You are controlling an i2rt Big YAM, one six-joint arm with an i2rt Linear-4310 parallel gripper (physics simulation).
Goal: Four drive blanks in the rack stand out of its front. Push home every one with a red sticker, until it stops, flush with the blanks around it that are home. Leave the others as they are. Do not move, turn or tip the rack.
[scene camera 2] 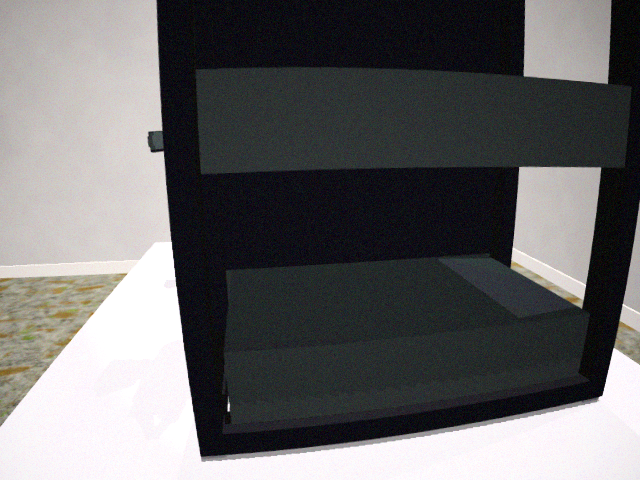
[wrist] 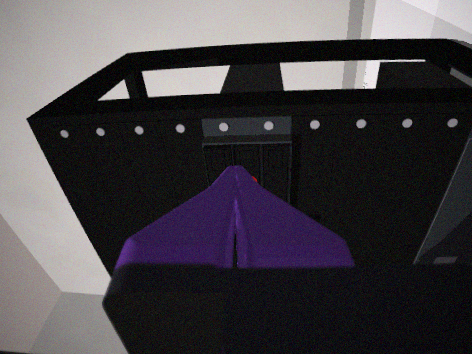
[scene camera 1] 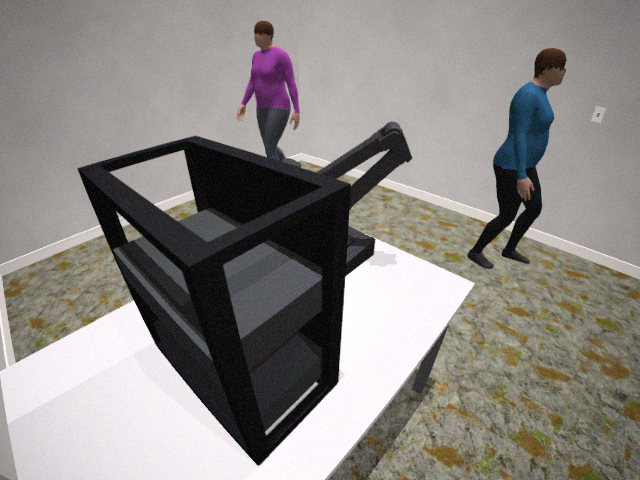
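The black rack (scene camera 1: 222,335) (scene camera 2: 181,258) (wrist: 125,175) stands upright on the table. In the wrist view its front shows a narrow bay with three upright drive blanks side by side: a left one (wrist: 219,156), a middle one (wrist: 247,156) and a right one (wrist: 276,160). A sliver of a red sticker (wrist: 254,179) shows just right of the fingertips. My gripper (wrist: 235,177) is shut and empty, its purple fingers together in front of the bay. The fingers hide the lower blanks and most stickers. I cannot tell whether the tips touch a blank. The rack hides the gripper in both scene views.
The arm (scene camera 1: 382,149) rises behind the rack in scene camera 1, its base (scene camera 1: 361,250) on the white table (scene camera 1: 403,299). Grey shelf-like boxes (scene camera 1: 279,294) (scene camera 2: 403,121) sit inside the rack. Two people, one in purple (scene camera 1: 271,77) and one in blue (scene camera 1: 527,124), are beyond the table.
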